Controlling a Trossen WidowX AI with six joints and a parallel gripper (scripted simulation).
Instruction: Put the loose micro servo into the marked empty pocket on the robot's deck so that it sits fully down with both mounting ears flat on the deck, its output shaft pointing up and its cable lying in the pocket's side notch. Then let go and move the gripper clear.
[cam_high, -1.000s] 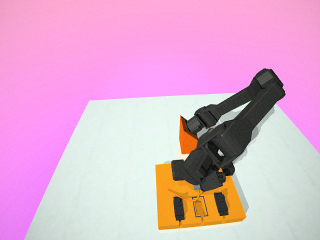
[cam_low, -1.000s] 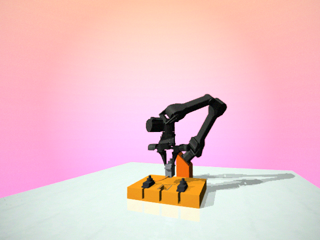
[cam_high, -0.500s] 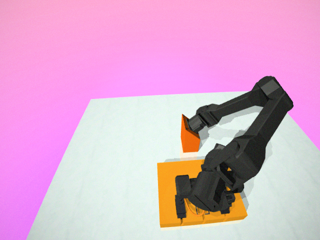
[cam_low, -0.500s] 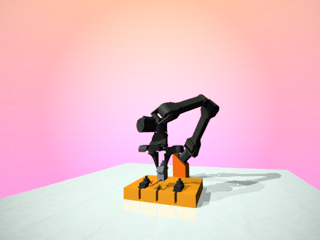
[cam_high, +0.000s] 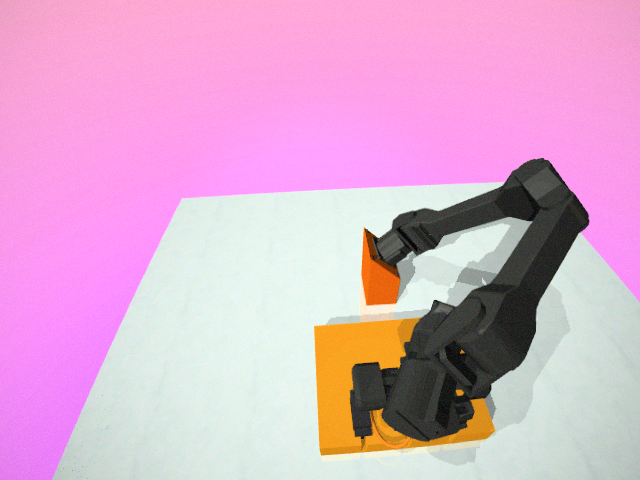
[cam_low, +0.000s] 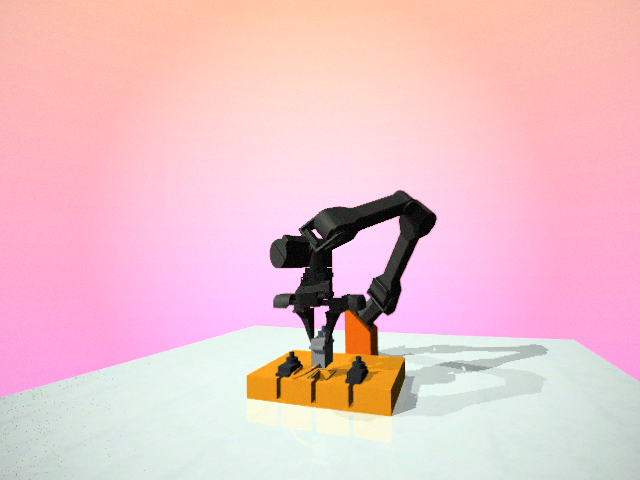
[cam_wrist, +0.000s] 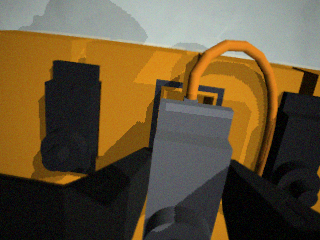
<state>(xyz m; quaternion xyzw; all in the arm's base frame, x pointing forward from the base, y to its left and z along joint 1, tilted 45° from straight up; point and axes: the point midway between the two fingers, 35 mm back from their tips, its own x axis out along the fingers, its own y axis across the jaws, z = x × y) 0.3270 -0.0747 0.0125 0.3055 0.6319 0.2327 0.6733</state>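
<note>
The orange deck lies 12 cm behind my gripper tip, 9 cm below it and 1 cm to the left of it.
</note>
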